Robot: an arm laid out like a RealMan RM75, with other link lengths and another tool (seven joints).
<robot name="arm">
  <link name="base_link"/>
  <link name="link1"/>
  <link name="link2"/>
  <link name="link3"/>
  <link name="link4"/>
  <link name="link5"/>
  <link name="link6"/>
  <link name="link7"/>
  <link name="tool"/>
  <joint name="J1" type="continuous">
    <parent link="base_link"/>
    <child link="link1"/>
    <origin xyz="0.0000 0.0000 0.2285" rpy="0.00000 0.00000 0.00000"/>
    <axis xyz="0 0 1"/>
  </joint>
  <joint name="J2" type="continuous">
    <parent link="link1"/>
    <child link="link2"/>
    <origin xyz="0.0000 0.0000 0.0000" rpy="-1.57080 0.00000 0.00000"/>
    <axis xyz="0 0 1"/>
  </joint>
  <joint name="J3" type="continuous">
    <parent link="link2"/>
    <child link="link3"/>
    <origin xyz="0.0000 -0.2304 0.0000" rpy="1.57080 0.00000 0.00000"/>
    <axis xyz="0 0 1"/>
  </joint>
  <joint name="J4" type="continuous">
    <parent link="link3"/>
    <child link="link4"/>
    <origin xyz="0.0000 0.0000 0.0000" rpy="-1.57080 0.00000 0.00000"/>
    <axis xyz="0 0 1"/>
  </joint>
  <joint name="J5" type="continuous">
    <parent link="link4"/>
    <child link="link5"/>
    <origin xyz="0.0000 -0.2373 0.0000" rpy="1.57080 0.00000 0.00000"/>
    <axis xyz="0 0 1"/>
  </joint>
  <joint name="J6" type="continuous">
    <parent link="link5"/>
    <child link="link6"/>
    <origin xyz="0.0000 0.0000 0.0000" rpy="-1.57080 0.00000 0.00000"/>
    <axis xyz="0 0 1"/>
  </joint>
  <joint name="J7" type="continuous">
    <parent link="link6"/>
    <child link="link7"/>
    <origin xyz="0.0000 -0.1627 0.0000" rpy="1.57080 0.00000 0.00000"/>
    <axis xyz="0 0 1"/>
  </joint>
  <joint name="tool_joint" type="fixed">
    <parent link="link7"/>
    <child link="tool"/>
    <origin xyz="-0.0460 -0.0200 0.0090" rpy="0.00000 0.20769 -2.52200"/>
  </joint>
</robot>
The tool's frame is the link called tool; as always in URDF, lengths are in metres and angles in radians. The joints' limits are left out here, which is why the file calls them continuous.
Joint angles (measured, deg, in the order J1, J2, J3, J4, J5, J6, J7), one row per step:
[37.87 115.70 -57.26 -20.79 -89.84 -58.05 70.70]
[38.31 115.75 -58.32 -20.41 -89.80 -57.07 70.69]
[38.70 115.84 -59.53 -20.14 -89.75 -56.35 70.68]
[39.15 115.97 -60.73 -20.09 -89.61 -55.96 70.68]
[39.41 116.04 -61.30 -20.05 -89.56 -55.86 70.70]
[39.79 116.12 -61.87 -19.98 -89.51 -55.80 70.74]
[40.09 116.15 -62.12 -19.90 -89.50 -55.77 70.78]
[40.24 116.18 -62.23 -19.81 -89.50 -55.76 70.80]
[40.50 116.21 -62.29 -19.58 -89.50 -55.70 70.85]
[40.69 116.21 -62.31 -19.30 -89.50 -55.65 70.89]
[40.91 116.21 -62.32 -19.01 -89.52 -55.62 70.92]
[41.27 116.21 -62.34 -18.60 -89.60 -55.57 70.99]
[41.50 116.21 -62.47 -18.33 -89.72 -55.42 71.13]
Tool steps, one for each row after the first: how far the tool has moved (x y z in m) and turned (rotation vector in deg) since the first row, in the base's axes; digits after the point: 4 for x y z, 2 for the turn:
[-0.0009 0.0008 -0.0046 -0.44 -1.00 0.02]
[-0.0026 0.0008 -0.0098 -1.07 -1.93 0.30]
[-0.0067 0.0010 -0.0144 -1.70 -2.62 0.98]
[-0.0090 0.0011 -0.0168 -2.08 -2.89 1.37]
[-0.0124 0.0013 -0.0194 -2.50 -3.12 1.88]
[-0.0146 0.0018 -0.0207 -2.72 -3.22 2.18]
[-0.0156 0.0019 -0.0216 -2.87 -3.25 2.29]
[-0.0167 0.0022 -0.0228 -3.04 -3.24 2.32]
[-0.0169 0.0023 -0.0238 -3.20 -3.22 2.24]
[-0.0173 0.0023 -0.0248 -3.38 -3.21 2.21]
[-0.0183 0.0026 -0.0264 -3.66 -3.24 2.20]
[-0.0185 0.0027 -0.0278 -3.92 -3.39 2.11]

